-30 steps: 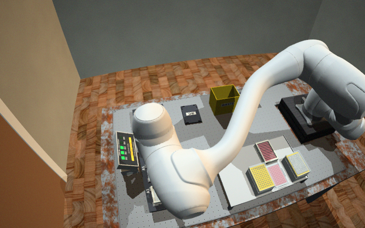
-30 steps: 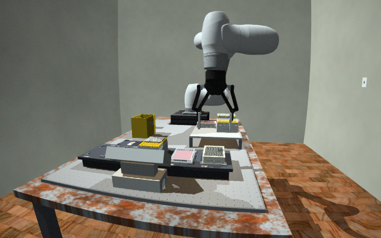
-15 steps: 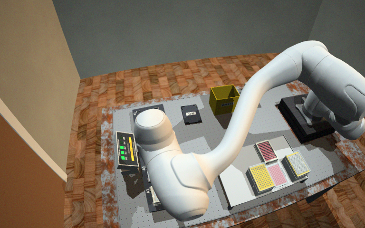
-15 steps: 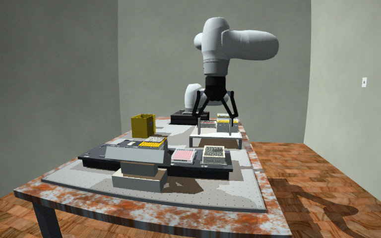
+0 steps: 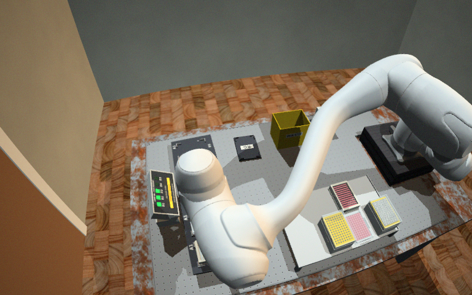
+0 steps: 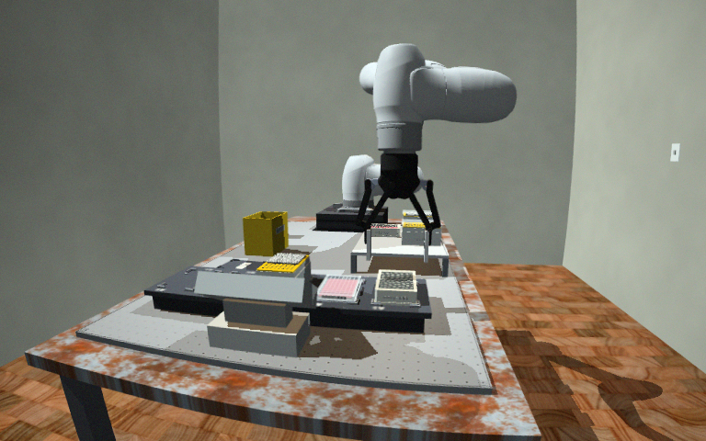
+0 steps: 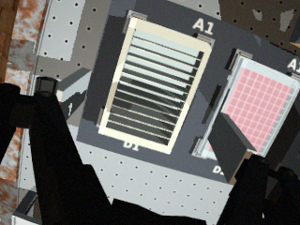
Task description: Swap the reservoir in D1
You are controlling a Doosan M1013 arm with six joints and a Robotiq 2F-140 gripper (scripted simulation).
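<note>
The cream 12-trough reservoir is 9 cm below my hand. From my hand the other things lie so: shelf label 48 cm behind, 19 cm to the right, 14 cm below; then yellow tip rack 24 cm to the right, 5 cm below, 2 cm ahead; then white shelf 49 cm behind, 9 cm below, 2 cm to the right.
</note>
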